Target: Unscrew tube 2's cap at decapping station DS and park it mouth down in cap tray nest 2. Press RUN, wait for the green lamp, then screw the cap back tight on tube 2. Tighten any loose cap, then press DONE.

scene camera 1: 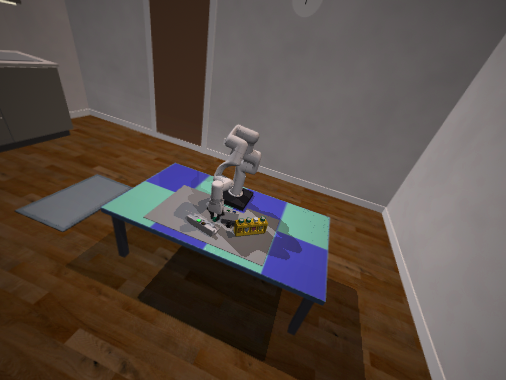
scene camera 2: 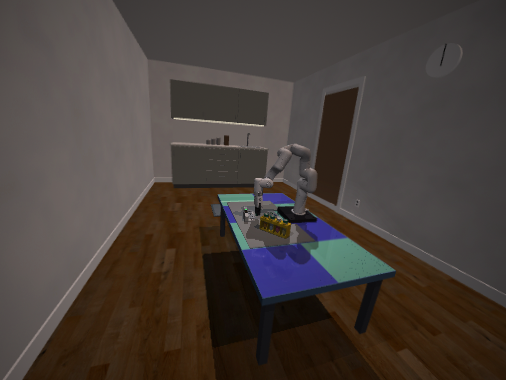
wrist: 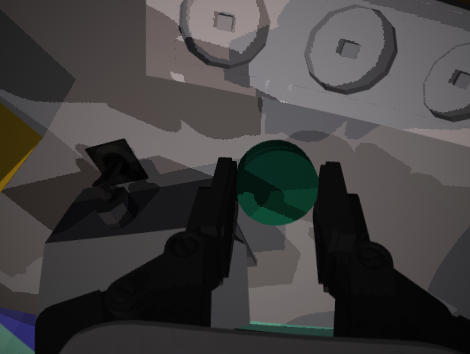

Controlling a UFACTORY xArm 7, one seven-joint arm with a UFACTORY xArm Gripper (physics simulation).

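Frame: origin at the arm's base, x ahead, y left, z up, level; millimetres.
Where they show: gripper, fingertip midpoint: (scene camera 1: 214,219) (scene camera 2: 257,214) (wrist: 276,186); arm's base at its link origin: (scene camera 1: 235,192) (scene camera 2: 298,212).
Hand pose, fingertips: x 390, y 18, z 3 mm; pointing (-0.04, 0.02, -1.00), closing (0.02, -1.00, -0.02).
Things, the pixels of their top centre, and the offset from my fingertips. "spot": a spot on its surface instead. Level surfaces: height alone.
- round dark green cap at its top centre: (wrist: 274,202) 11 mm up, 1 mm ahead, 0 mm left
- grey mat at its surface level: 39 mm down
- white cap tray at its top centre: (scene camera 1: 203,219) (scene camera 2: 249,210) 15 mm up, 58 mm ahead, 54 mm right
- grey decapping station at its top centre: (wrist: 124,347) (scene camera 1: 231,211) 45 mm up, 90 mm back, 77 mm left
- nearest nest at a spot on its surface: (wrist: 212,57) spot: 33 mm down, 43 mm ahead, 32 mm left
- station's black clamp at a spot on its surface: (wrist: 113,167) spot: 31 mm down, 23 mm back, 95 mm left
- green lamp at its top centre: (scene camera 1: 198,220) 14 mm up, 82 mm ahead, 78 mm right
- yellow tube rack at its top centre: (scene camera 1: 252,220) (scene camera 2: 275,219) 64 mm up, 56 mm back, 248 mm left
- low table at its surface level: 42 mm down
My gripper (wrist: 276,186) (scene camera 1: 214,215) (scene camera 2: 257,211) is shut on a round dark green cap (wrist: 277,190). It hangs low over the grey mat (scene camera 1: 249,249), between the white cap tray (wrist: 288,89) (scene camera 1: 205,227) (scene camera 2: 248,216) and the grey decapping station (wrist: 113,263) (scene camera 1: 230,214). In the wrist view three round nests of the tray, each with a square peg, lie just beyond the cap; the nearest nest (wrist: 212,57) is empty. The station's black clamp (wrist: 113,167) lies to the left of my fingers. A green lamp (scene camera 1: 199,221) glows on the tray. The yellow tube rack (scene camera 1: 251,228) (scene camera 2: 274,225) (wrist: 14,133) stands to one side.
The robot base (scene camera 1: 237,199) sits on a black plate behind the station. The low table (scene camera 1: 310,228) (scene camera 2: 285,270) has blue and teal panels. A grey rug (scene camera 1: 73,200) lies on the wooden floor to the left.
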